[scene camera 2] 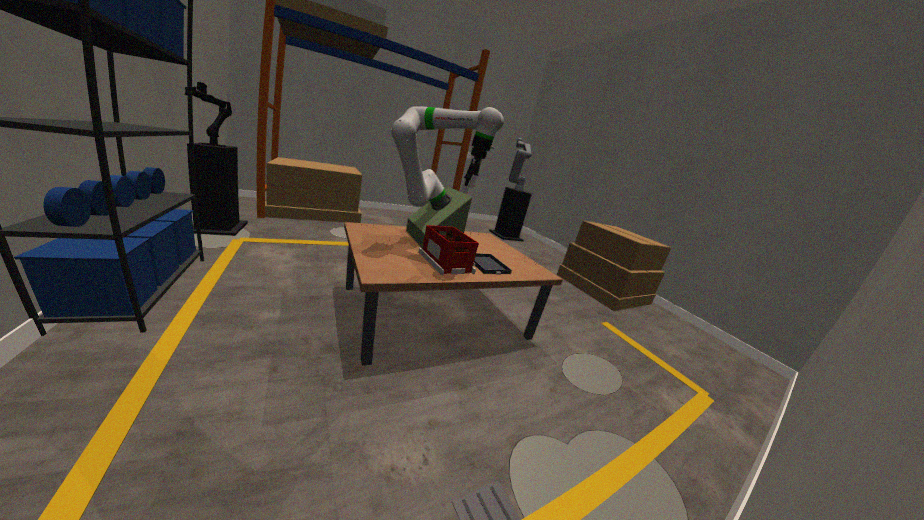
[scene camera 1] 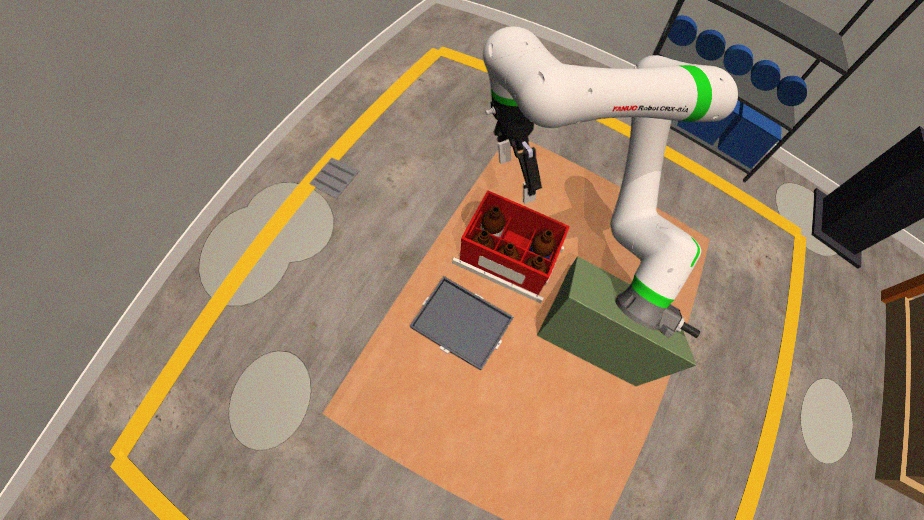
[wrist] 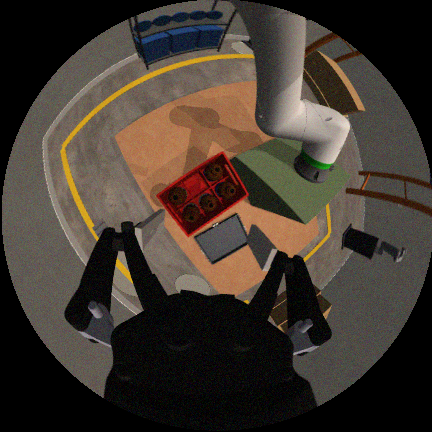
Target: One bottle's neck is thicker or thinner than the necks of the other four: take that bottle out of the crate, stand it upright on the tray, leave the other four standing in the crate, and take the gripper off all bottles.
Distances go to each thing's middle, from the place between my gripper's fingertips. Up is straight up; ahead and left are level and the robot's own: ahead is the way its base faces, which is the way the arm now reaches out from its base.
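I consider the dark grey tray (scene camera 1: 463,323), which is 26 cm to the left of my hand, 2 cm behind it and 42 cm below it.
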